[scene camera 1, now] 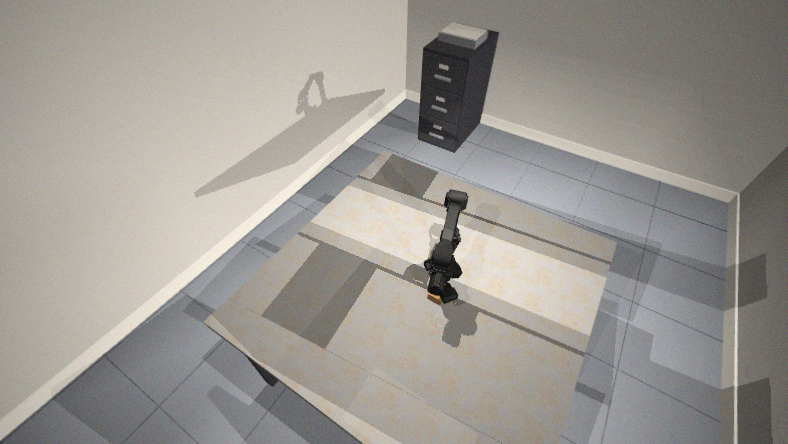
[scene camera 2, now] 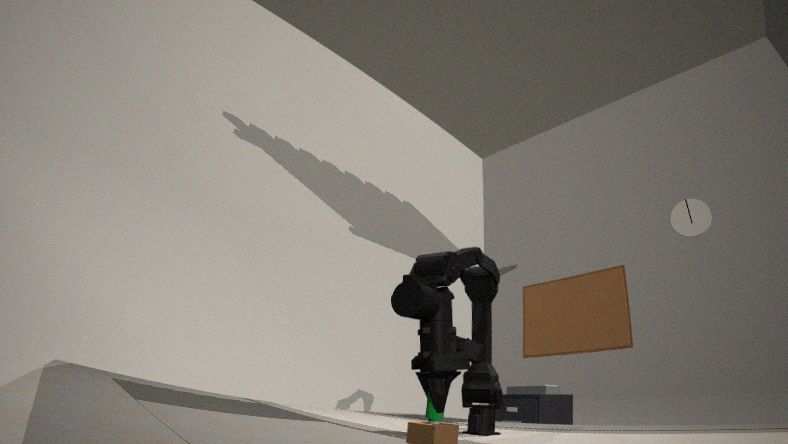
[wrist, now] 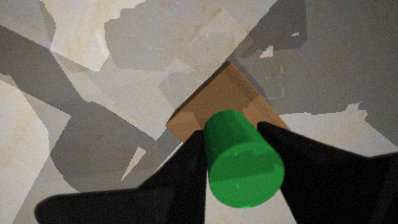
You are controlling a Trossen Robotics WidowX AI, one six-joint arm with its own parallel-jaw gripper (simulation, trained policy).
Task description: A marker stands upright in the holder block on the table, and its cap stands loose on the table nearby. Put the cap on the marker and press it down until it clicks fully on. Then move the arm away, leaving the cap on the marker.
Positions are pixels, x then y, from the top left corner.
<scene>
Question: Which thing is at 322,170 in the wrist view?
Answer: My gripper.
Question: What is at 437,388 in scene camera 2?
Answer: My gripper.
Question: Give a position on a green cap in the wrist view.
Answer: At 244,171
</scene>
